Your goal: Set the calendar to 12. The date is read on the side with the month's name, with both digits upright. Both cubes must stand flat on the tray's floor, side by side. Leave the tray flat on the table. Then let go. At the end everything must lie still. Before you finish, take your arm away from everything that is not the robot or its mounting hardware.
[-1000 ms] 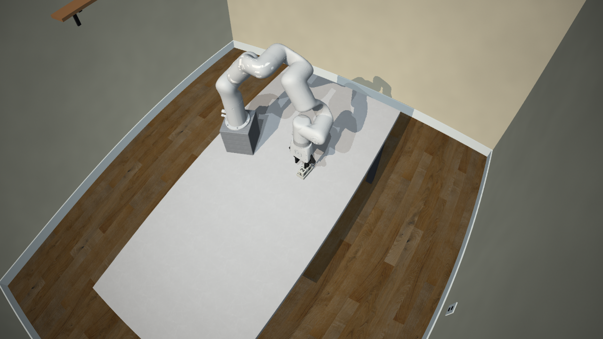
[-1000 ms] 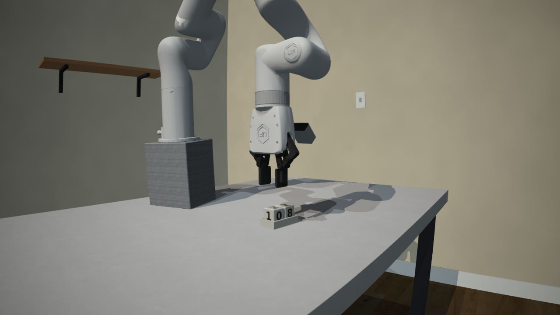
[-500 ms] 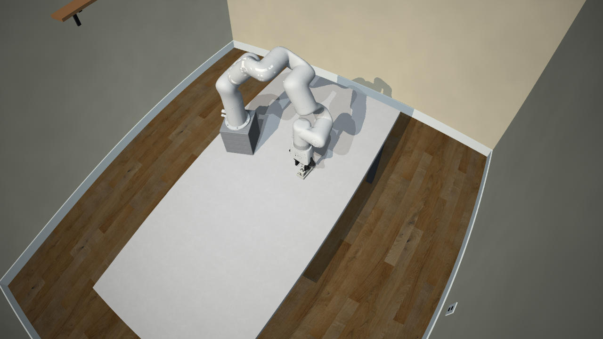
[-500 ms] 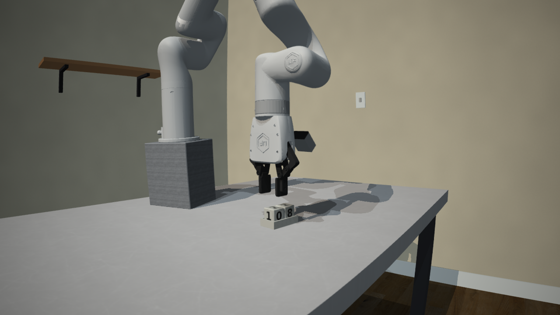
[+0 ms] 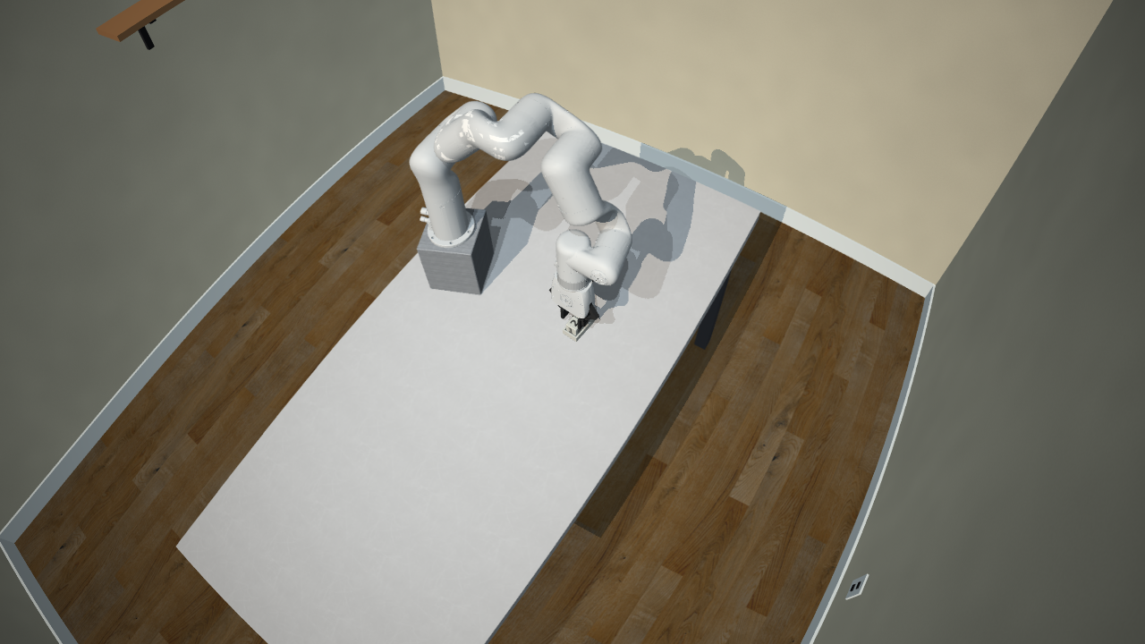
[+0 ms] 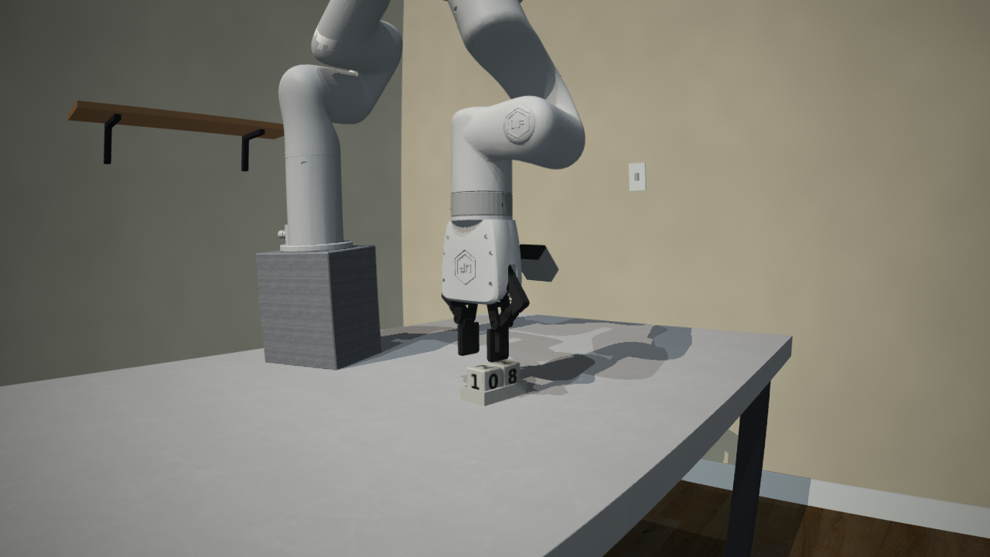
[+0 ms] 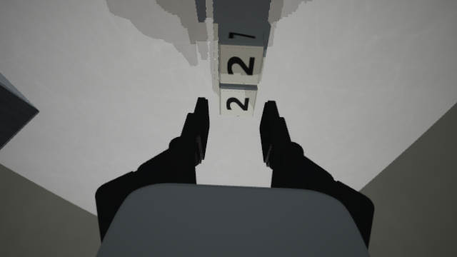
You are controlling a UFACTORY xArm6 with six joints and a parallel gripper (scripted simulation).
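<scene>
The calendar tray lies 10 mm ahead of my hand, 20 mm to the left of it and 60 mm below it.
</scene>
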